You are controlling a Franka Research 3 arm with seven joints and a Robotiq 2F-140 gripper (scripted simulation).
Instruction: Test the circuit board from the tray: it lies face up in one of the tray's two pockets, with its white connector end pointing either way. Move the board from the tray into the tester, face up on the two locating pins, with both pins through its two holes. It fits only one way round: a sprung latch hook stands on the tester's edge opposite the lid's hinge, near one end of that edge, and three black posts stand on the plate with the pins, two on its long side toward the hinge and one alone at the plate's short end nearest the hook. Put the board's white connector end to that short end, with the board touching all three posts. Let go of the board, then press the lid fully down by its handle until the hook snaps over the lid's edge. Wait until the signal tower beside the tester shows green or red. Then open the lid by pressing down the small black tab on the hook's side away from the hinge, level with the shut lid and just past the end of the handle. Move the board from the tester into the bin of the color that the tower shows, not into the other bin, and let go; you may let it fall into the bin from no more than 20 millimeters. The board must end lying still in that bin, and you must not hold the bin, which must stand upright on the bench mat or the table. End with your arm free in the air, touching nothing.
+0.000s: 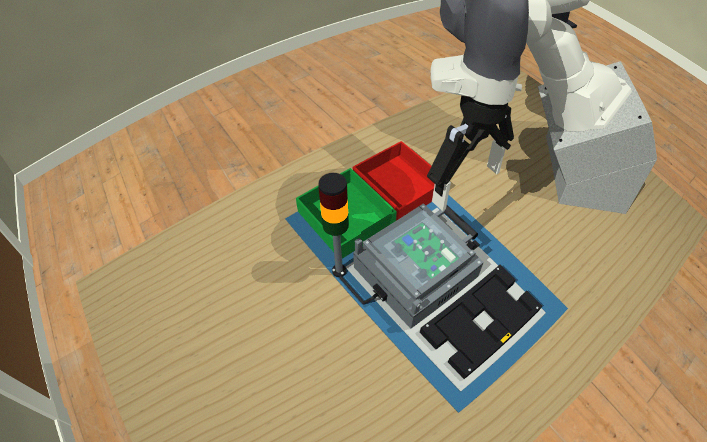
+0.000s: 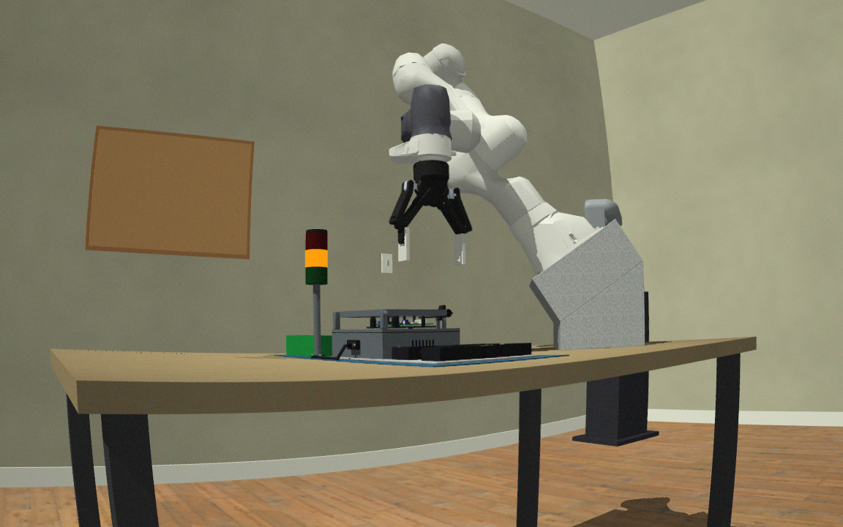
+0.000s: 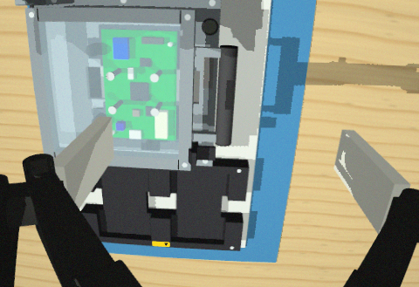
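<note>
Now: the latch hook 11 cm below my hand, 6 cm to the left of it and 1 cm ahead of it. The rest, counted from my hand: clear lid: 11 cm below, 8 cm ahead, 1 cm to the left; green circuit board: 13 cm below, 8 cm ahead, 1 cm to the left; tester plate: 14 cm below, 9 cm ahead, 2 cm to the left.
</note>
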